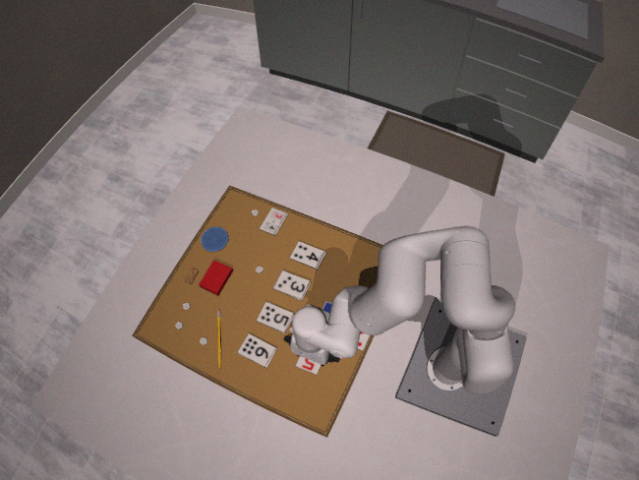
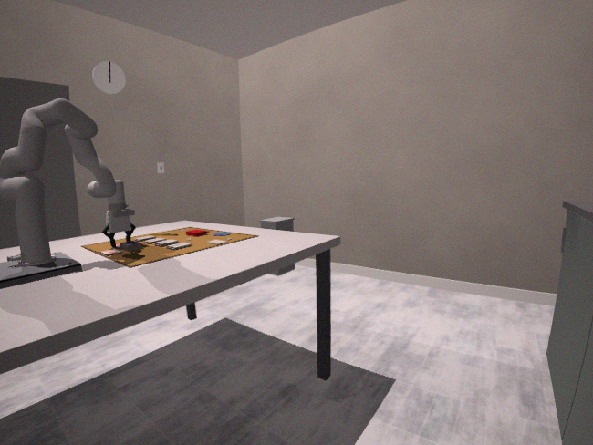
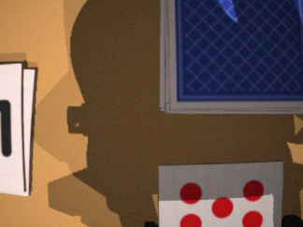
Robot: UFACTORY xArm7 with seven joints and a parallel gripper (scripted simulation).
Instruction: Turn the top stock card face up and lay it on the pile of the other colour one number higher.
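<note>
Right now the yellow pencil is 260 mm ahead of my hand, 80 mm to the left of it and 10 mm below it. From my hand the other things lie so: red block (370 mm ahead, 70 mm to the right, 10 mm below); card (310 mm ahead, 330 mm to the right, 10 mm below); brown mat (190 mm ahead, 100 mm to the right, 30 mm below).
</note>
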